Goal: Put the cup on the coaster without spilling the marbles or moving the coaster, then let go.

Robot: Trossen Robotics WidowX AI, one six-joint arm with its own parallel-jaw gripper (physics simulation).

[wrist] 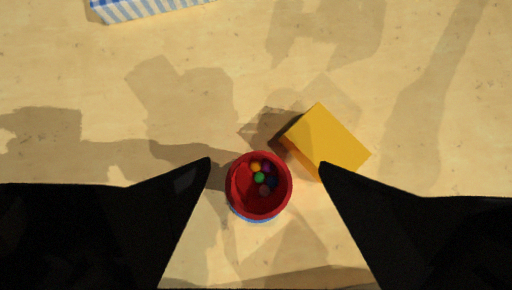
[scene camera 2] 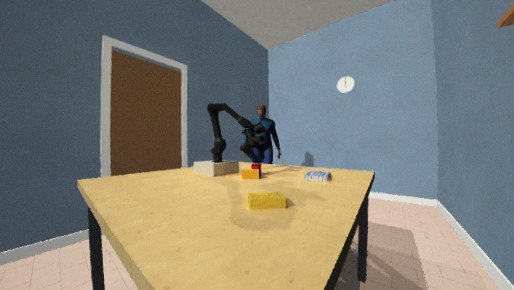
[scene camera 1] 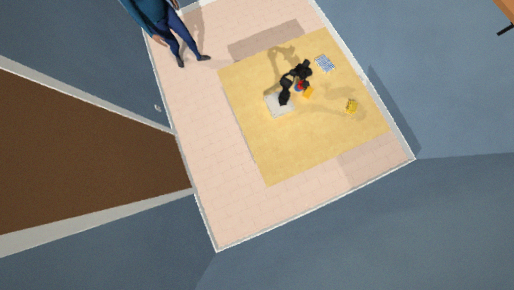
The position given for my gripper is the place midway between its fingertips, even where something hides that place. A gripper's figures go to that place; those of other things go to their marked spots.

Labels:
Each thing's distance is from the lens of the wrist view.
my gripper (wrist: 265, 164): 0.11 m
orange-yellow block (wrist: 317, 135): 0.19 m
red cup (wrist: 242, 191): 0.21 m

